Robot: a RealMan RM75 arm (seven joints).
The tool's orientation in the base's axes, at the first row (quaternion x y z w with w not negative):
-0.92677 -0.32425 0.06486 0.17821
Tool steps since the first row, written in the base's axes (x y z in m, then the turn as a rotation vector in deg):
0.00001 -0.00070 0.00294 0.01 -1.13 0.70
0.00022 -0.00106 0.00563 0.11 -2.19 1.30
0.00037 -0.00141 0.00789 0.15 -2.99 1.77
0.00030 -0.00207 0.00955 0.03 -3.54 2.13
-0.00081 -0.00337 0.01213 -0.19 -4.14 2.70
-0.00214 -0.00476 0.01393 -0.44 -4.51 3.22
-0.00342 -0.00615 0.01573 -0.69 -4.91 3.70
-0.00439 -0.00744 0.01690 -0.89 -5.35 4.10
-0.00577 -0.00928 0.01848 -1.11 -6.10 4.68
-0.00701 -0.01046 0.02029 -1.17 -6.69 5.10
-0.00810 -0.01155 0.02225 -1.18 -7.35 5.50
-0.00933 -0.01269 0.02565 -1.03 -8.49 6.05
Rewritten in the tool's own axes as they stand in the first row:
-0.00044 -0.00058 -0.00293 -0.70 0.57 -0.98
-0.00052 -0.00120 -0.00558 -1.29 1.17 -1.86
-0.00063 -0.00170 -0.00782 -1.76 1.60 -2.54
-0.00110 -0.00188 -0.00953 -2.20 1.79 -3.00
-0.00279 -0.00254 -0.01204 -2.74 1.89 -3.65
-0.00471 -0.00297 -0.01380 -3.17 1.82 -4.18
-0.00658 -0.00337 -0.01556 -3.62 1.79 -4.69
-0.00815 -0.00343 -0.01679 -4.05 1.84 -5.14
-0.01039 -0.00348 -0.01847 -4.70 2.05 -5.84
-0.01210 -0.00401 -0.02019 -5.11 2.28 -6.39
-0.01364 -0.00458 -0.02207 -5.53 2.61 -6.94
-0.01533 -0.00573 -0.02526 -6.13 3.32 -7.82

